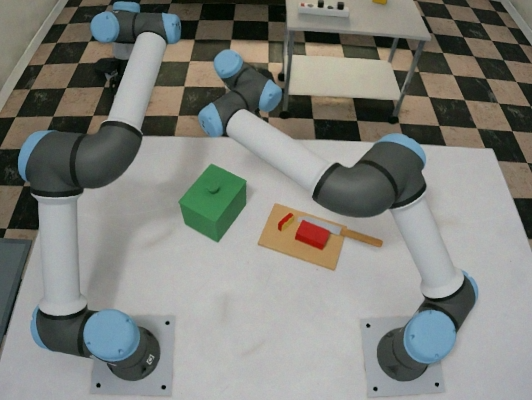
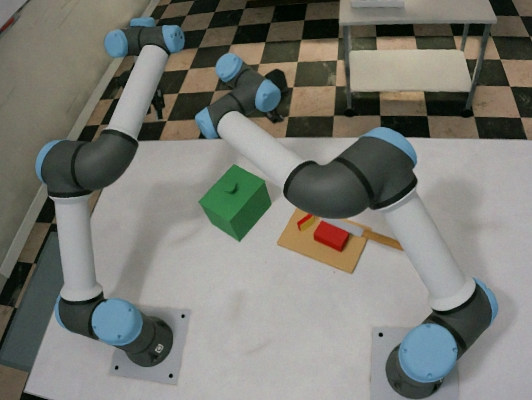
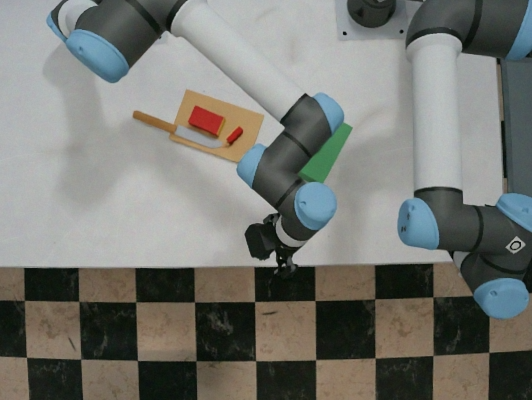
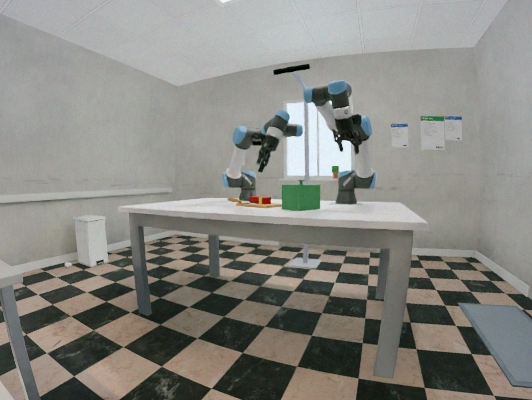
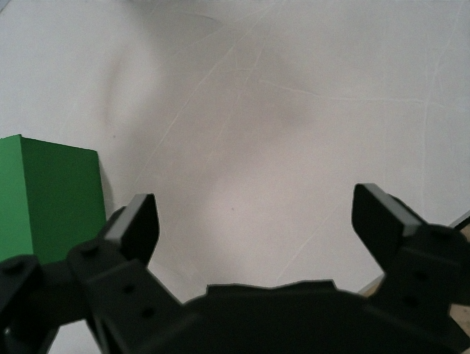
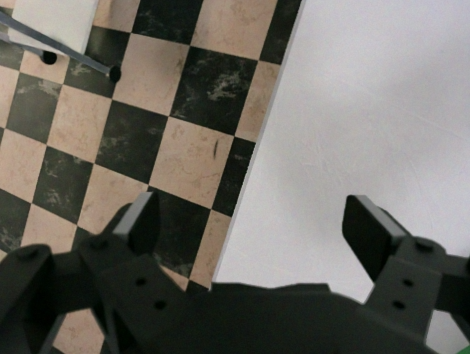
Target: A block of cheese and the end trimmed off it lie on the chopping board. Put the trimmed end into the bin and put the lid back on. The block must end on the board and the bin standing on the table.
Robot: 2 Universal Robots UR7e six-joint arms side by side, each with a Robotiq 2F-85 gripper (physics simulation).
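Places are measured from the left arm's base along level axes (x right, y ahead, z up), in millimetres.
Pixels of known places: left gripper, between the fingertips: [image 2: 153, 117] [image 4: 349, 153] [image 5: 254, 207]; right gripper, between the fingertips: [image 2: 279, 108] [image 3: 271, 254] [image 4: 258, 168] [image 6: 252, 211]; left arm's base, origin of its link: [image 1: 133, 353] [image 2: 150, 342] [image 3: 370, 5] [image 4: 346, 203]; right arm's base, origin of its link: [image 1: 402, 355] [image 4: 248, 200].
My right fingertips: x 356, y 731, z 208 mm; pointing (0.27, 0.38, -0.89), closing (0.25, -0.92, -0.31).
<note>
Ahead of a thing's pixels: the offset from my right fingertips to its top centre. "spot": to the spot under its first point.
The green bin {dx -135, dy -278, dz -78 mm} [image 1: 200, 220] [image 2: 220, 217] [image 3: 327, 152] [image 4: 301, 198] [image 5: 65, 200] stands on the table with its knobbed lid {dx -135, dy -278, dz -49 mm} [image 1: 230, 182] [image 2: 250, 182] on top. The red block of cheese {dx +167, dy -379, dz -152 mm} [image 1: 312, 235] [image 2: 331, 236] [image 3: 206, 120] [image 4: 260, 200] lies on the chopping board {dx +144, dy -366, dz -192 mm} [image 1: 272, 240] [image 2: 292, 239] [image 3: 250, 125]. The small trimmed end {spot: dx +88, dy -340, dz -153 mm} [image 1: 286, 221] [image 2: 305, 222] [image 3: 235, 135] lies apart from it on the board. My left gripper [image 4: 348, 150] [image 5: 254, 207] is open and empty, high above the table. My right gripper [image 6: 252, 211] [image 4: 262, 169] is open and empty, high near the table edge.
A knife {dx +259, dy -362, dz -164 mm} [image 1: 362, 236] [image 2: 382, 239] [image 3: 155, 121] lies with its blade on the board beside the block and its handle over the board's edge. My right forearm [image 1: 280, 150] [image 2: 260, 147] [image 3: 245, 65] reaches across above the table near the bin. A trolley [image 1: 360, 25] stands beyond the table.
</note>
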